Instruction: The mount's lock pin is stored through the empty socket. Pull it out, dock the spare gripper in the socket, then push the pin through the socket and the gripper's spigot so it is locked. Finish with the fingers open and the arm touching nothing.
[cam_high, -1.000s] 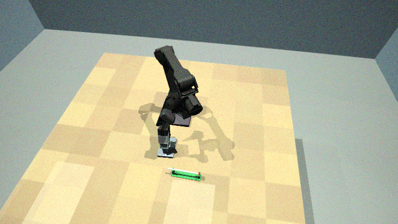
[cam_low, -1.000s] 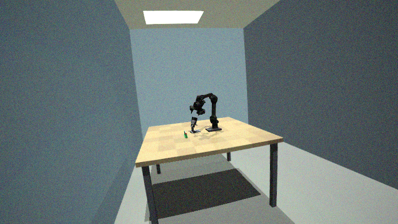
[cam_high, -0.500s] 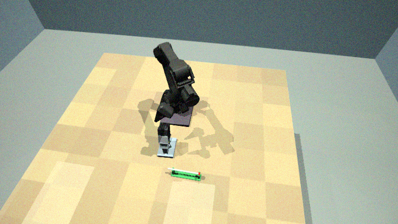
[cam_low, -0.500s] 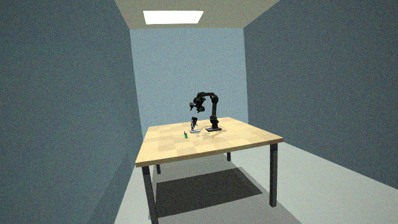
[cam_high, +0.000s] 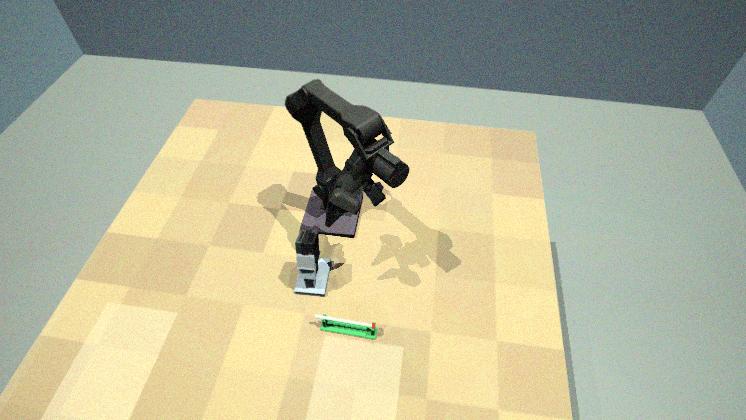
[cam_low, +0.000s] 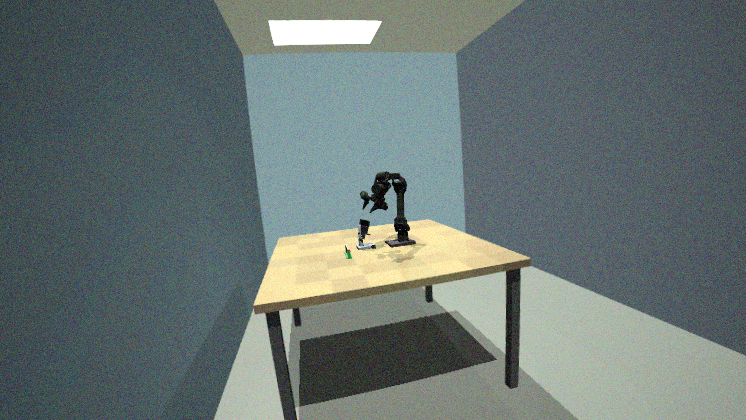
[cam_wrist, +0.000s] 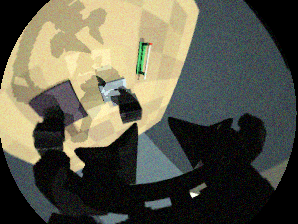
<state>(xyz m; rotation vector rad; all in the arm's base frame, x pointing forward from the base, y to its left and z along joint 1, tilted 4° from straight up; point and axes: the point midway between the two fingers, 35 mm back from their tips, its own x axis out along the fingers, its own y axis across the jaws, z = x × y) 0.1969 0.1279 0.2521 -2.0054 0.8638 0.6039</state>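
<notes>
Right now my gripper tip is 22 cm above the green holder, 13 cm short of it and 10 cm to the right of it. Round my gripper tip: grey mount 19 cm below, 5 cm to the right, 3 cm ahead; spare gripper 12 cm below, 5 cm to the right, 3 cm ahead.
</notes>
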